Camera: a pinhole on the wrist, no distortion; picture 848 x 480 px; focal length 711.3 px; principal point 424.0 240.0 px. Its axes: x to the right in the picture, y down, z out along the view. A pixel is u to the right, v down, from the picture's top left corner.
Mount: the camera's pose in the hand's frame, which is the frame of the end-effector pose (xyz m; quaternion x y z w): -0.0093 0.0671 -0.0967 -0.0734 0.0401 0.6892 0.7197
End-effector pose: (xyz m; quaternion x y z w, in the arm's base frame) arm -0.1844 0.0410 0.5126 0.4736 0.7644 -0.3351 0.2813
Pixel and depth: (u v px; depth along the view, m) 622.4 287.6 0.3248
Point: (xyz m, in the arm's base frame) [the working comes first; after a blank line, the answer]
In the camera's frame: 0.0906 0.0217 0.3248

0.0463 -0.0744 0.3632
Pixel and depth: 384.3 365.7 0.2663
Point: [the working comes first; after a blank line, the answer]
In the camera's frame: -0.0149 0.0471 0.2663

-0.0501 -0.0931 0.4376
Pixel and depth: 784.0 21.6 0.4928
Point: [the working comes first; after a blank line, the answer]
In the camera's frame: 0.2494 -0.1513 0.4928

0.1566 -0.0402 0.0985
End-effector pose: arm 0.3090 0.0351 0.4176 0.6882 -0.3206 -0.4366 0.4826
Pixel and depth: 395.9 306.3 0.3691
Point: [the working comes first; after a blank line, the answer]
In the camera's frame: -0.0146 0.0344 0.3691

0.0380 -0.0530 0.5014
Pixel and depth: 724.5 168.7 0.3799
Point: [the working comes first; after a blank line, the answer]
In the camera's frame: 0.1605 -0.0381 0.3799

0.0799 -0.1733 0.6421
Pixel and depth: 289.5 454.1 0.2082
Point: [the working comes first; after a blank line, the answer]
In the camera's frame: -0.0394 0.0627 0.2082

0.1719 0.0424 0.4853
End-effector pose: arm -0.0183 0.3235 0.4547 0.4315 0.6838 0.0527 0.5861
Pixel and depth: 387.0 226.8 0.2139
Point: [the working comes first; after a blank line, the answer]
In the camera's frame: -0.0111 -0.0040 0.2139

0.1270 0.3195 0.4827
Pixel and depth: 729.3 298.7 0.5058
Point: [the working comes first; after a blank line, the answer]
In the camera's frame: 0.2171 0.0417 0.5058

0.4799 0.3507 0.6003
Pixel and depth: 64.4 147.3 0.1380
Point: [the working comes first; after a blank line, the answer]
In the camera's frame: -0.0698 -0.0180 0.1380

0.0356 0.3131 0.4508
